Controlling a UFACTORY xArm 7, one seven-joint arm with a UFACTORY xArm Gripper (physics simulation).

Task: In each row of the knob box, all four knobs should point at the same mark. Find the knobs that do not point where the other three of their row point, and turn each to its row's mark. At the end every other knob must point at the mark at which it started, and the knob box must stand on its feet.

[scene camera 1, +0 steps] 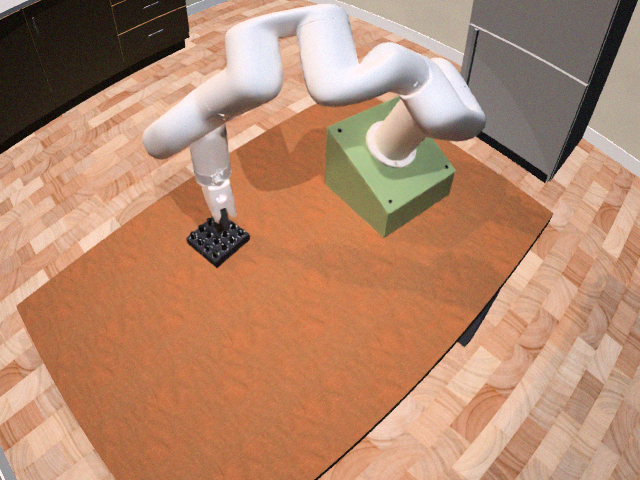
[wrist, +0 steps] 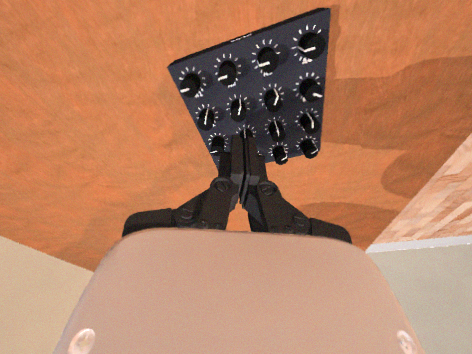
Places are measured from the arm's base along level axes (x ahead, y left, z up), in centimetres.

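Pixels of known places: gripper, between the fingertips: (scene camera 1: pixel 222 228) (wrist: pixel 240 151); arm's base, origin of its link: (scene camera 1: pixel 391 145).
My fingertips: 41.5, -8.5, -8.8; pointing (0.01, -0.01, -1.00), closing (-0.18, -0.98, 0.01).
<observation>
For each thing: its middle in the pictures, then the offset to it from my fingertips, as dx, dy, dz. Level surfaces: height alone.
- dark knob box, middle of its body: (wrist: pixel 257 114) (scene camera 1: pixel 217 236) +1.1, -1.6, -3.6
- right-end knob, middle of its body: (wrist: pixel 310 90) +3.3, -5.2, -2.4
- left-end knob, middle of its body: (wrist: pixel 217 146) -1.1, +2.0, -2.4
- brown table, height of its surface: dz -5.5
The dark knob box (scene camera 1: pixel 217 262) (wrist: pixel 254 86) lies flat on the table, with four rows of black knobs. In the wrist view, the far row's pointers all aim left. In the second row, three pointers aim roughly up and the right-end knob (wrist: pixel 310 90) aims right and down. In the third row, three aim roughly up and the left-end knob (wrist: pixel 217 145) aims left. In the near row, two right-hand knobs aim right and down; the others are mostly hidden by the fingers. My gripper (scene camera 1: pixel 222 228) (wrist: pixel 240 151) is shut and empty, its tips low over the near rows; contact is unclear.
The brown table (scene camera 1: pixel 217 361) carries the box near its far left edge. The green robot base (scene camera 1: pixel 356 180) stands to the right of the box in the scene view. A grey fridge (scene camera 1: pixel 522 87) and dark cabinets (scene camera 1: pixel 77 51) stand beyond the table.
</observation>
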